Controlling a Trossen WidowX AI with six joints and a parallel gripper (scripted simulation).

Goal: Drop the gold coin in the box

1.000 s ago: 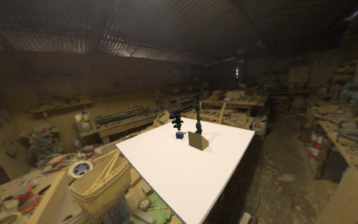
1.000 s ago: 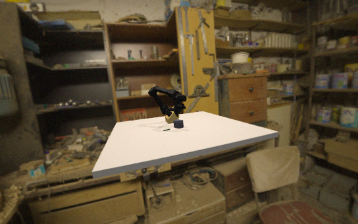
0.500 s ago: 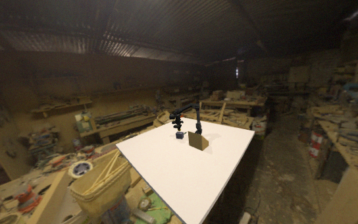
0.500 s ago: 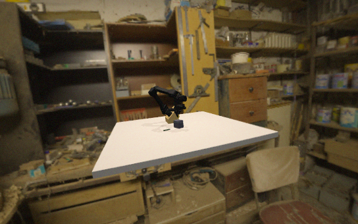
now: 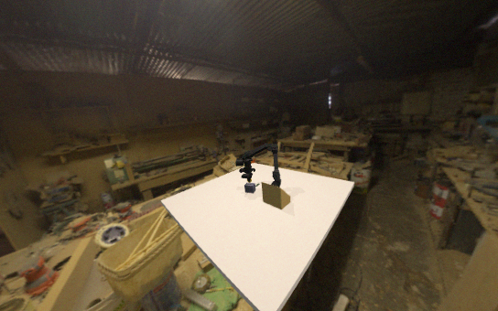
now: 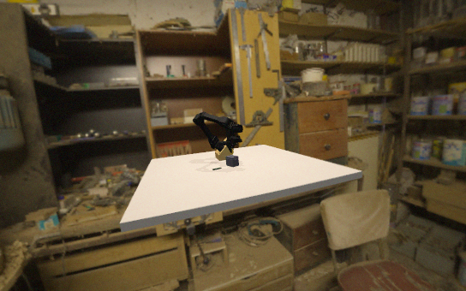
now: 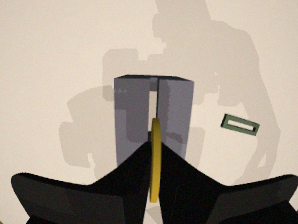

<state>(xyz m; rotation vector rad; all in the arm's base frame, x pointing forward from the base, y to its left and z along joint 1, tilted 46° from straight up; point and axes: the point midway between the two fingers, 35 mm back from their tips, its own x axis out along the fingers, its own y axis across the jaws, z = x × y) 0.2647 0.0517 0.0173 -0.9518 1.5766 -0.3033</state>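
The gold coin lies 1 cm above my gripper tip.
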